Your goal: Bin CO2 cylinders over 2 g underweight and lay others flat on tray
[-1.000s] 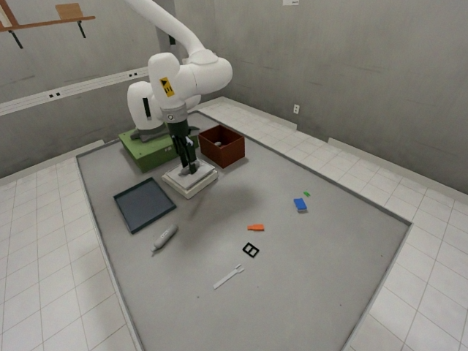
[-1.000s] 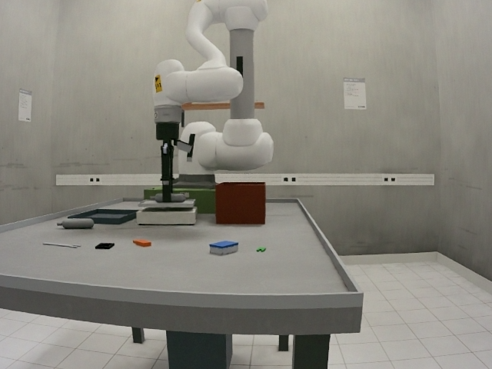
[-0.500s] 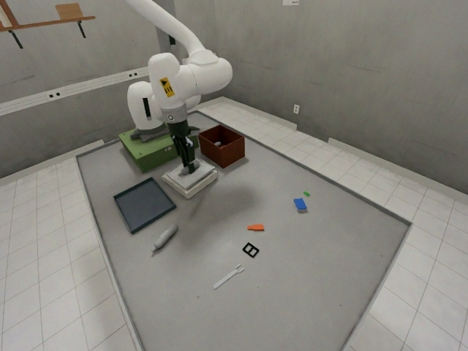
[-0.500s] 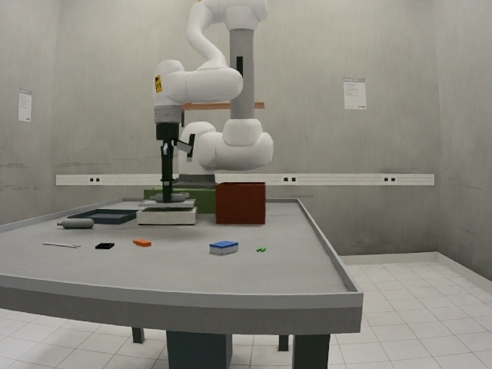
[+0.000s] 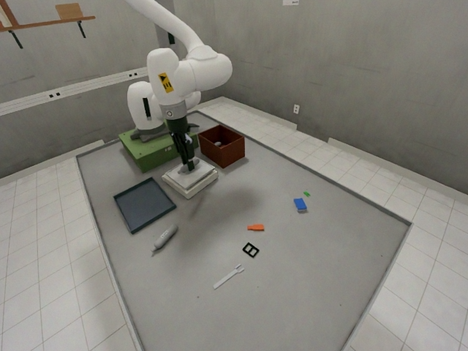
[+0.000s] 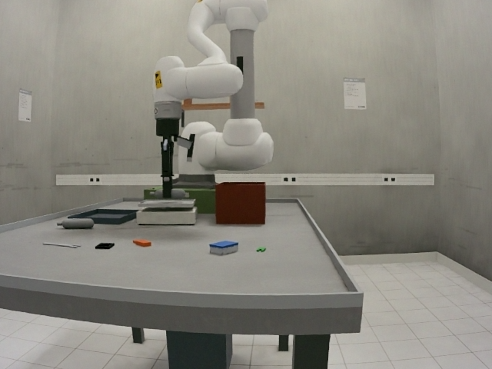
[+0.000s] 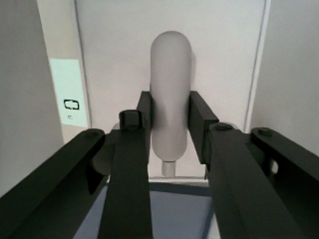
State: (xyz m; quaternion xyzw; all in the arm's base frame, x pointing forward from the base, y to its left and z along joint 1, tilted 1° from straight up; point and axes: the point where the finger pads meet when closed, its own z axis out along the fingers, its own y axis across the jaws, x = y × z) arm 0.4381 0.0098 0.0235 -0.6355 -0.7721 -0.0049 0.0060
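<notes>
Now: hand 60 mm above the scale plate. Also, from my hand: white scale 10 mm behind, 70 mm below; red-brown scrap bin 80 mm behind, 230 mm to the left, 80 mm below; dark blue tray 10 mm behind, 230 mm to the right, 100 mm below.
</notes>
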